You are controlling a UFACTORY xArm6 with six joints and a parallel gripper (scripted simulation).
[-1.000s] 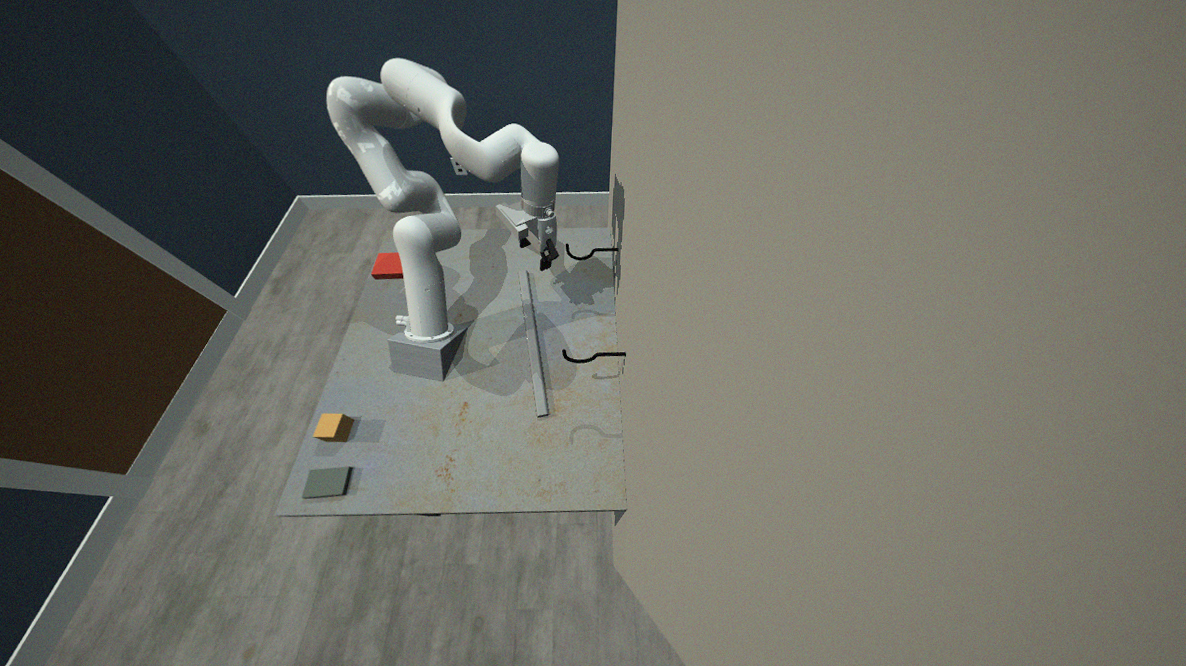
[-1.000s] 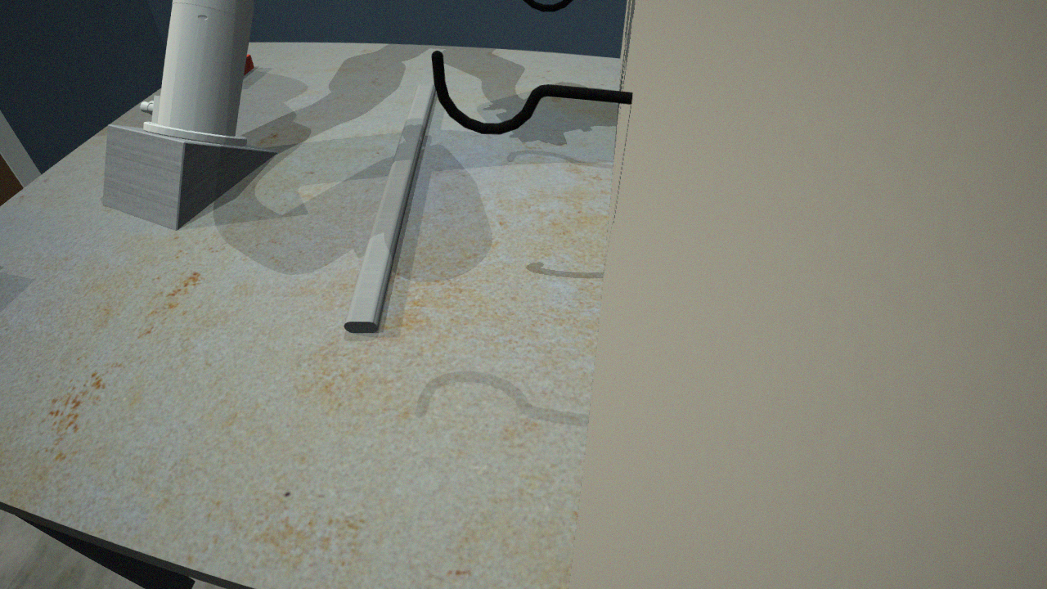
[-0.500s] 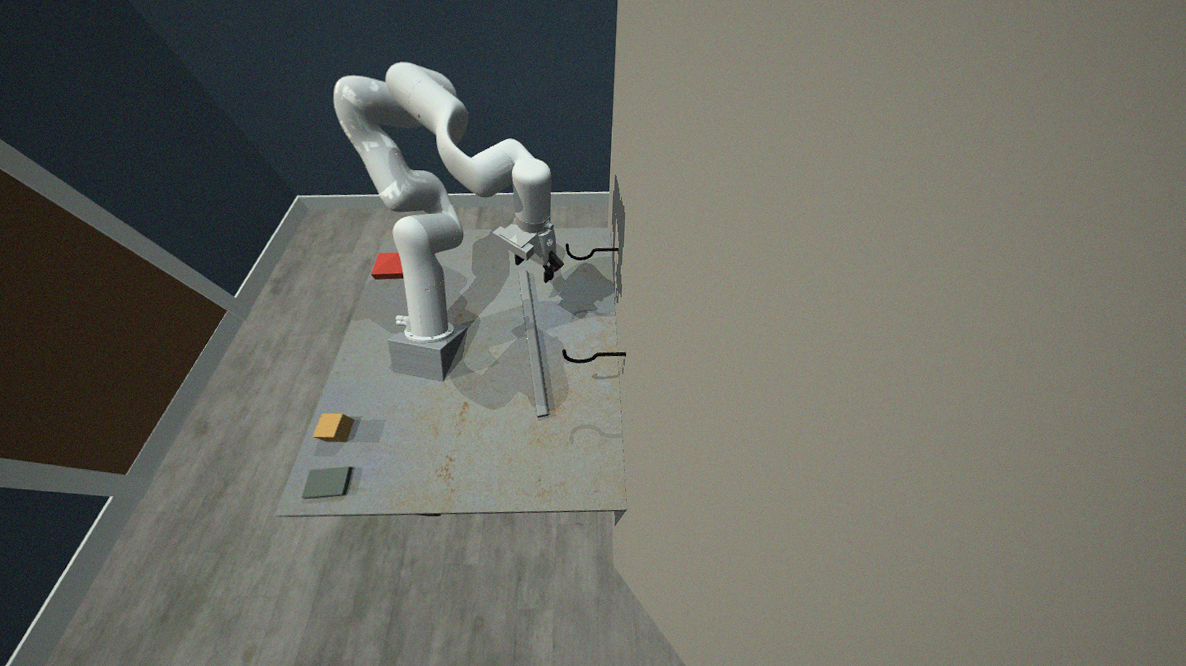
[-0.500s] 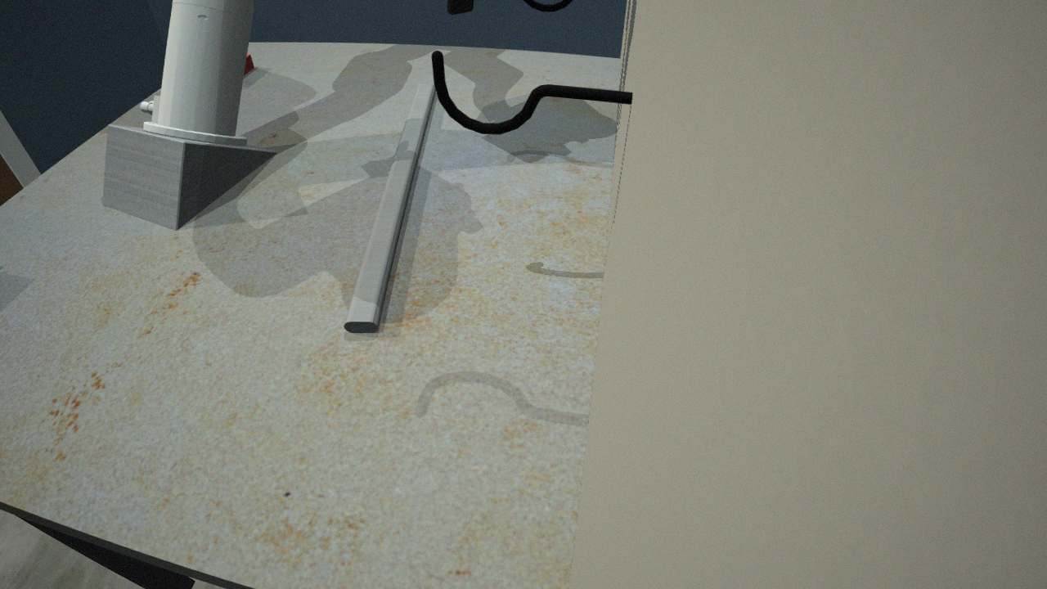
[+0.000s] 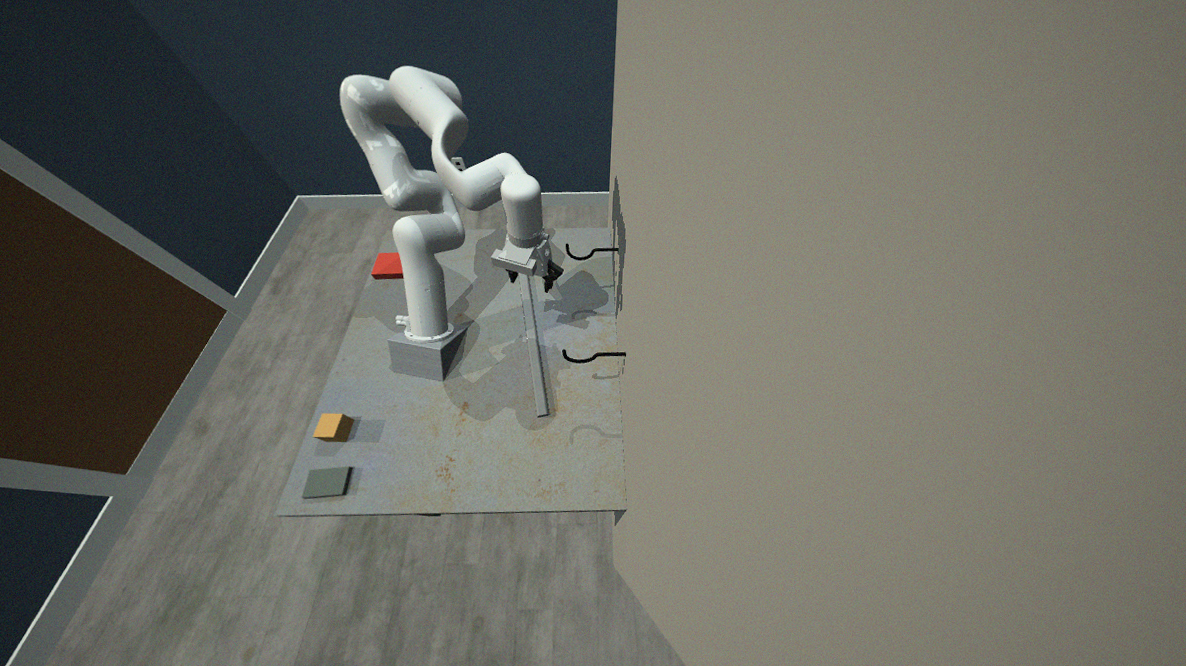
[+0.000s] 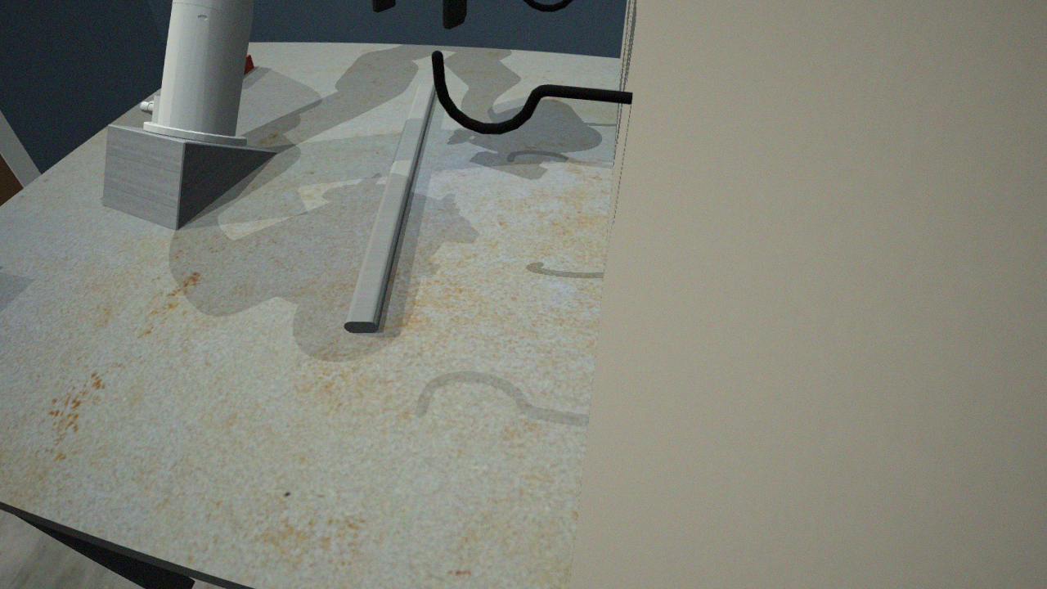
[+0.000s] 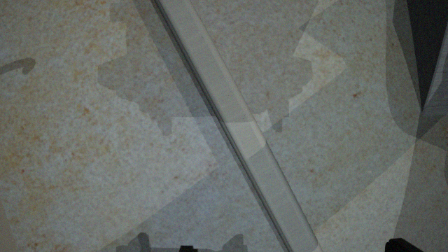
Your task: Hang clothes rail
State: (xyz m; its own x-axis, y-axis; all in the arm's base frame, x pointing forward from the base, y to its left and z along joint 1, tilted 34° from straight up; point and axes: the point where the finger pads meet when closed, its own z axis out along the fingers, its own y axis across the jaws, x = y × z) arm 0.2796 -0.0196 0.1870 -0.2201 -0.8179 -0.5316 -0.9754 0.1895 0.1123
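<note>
My gripper is now 18 cm above the clothes rail, 6 cm to the left of it and 2 cm past it. The rest, counted from my hand: orange block (46 cm behind, 36 cm to the right, 16 cm below); then beige wall (26 cm ahead, 24 cm above, 4 cm to the right); then red block (50 cm behind, 17 cm to the left, 17 cm below).
</note>
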